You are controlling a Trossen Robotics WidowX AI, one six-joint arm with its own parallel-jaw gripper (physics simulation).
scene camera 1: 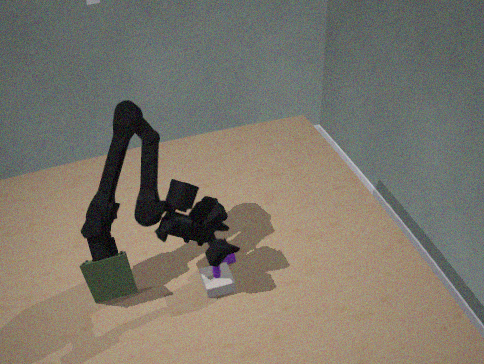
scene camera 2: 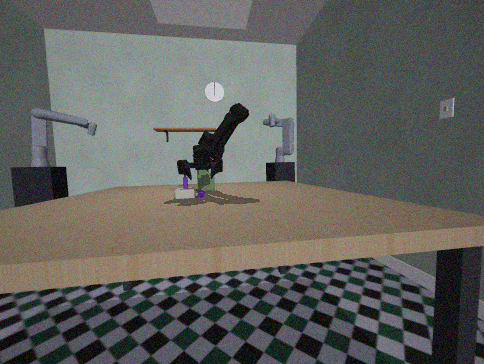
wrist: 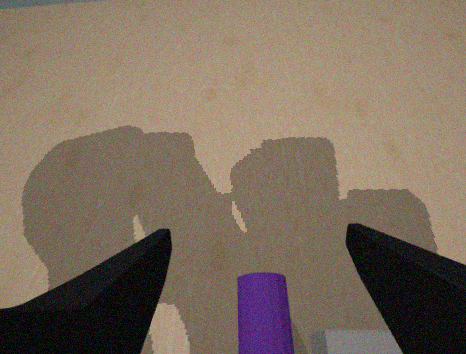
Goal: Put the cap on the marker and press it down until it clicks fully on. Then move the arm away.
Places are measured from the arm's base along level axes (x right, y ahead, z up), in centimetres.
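Where they show: gripper, between the fingertips: [scene camera 1: 233, 239] [scene camera 2: 201, 178] [wrist: 258, 236]; arm's base, origin of its link: [scene camera 1: 104, 258].
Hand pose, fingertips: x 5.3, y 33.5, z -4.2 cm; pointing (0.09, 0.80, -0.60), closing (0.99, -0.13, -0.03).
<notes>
Each offset is from my fingertips to the top centre of the thing. Level surfaces: height alone.
The purple marker @[dy -8.0, dx +5.8, dz +1.4 cm] [scene camera 1: 216, 271] [scene camera 2: 185, 183] stands upright in the pale block @[dy -8.0, dx +5.8, dz -4.3 cm] [scene camera 1: 218, 285] [scene camera 2: 184, 194]. The purple cap @[dy -2.7, dx +0.0, dz -5.0 cm] [scene camera 1: 230, 258] [scene camera 2: 201, 194] [wrist: 263, 312] lies on its side on the table beside the block, apart from the marker. My gripper [scene camera 1: 233, 238] [scene camera 2: 201, 178] [wrist: 258, 235] is open and empty, low and tilted over the cap. In the wrist view the cap shows low between the two spread fingers, touching neither, and its near end is cut off by the frame. In the first scene view a finger partly hides the marker and cap.
The arm's green base [scene camera 1: 109, 278] stands on the wooden table @[dz -8.1 cm] [scene camera 1: 350, 300] [scene camera 2: 300, 225], left of the block in the first scene view. Grey walls stand beyond the table. Two grey robot arms [scene camera 2: 39, 135] [scene camera 2: 287, 137] on dark stands are in the background.
</notes>
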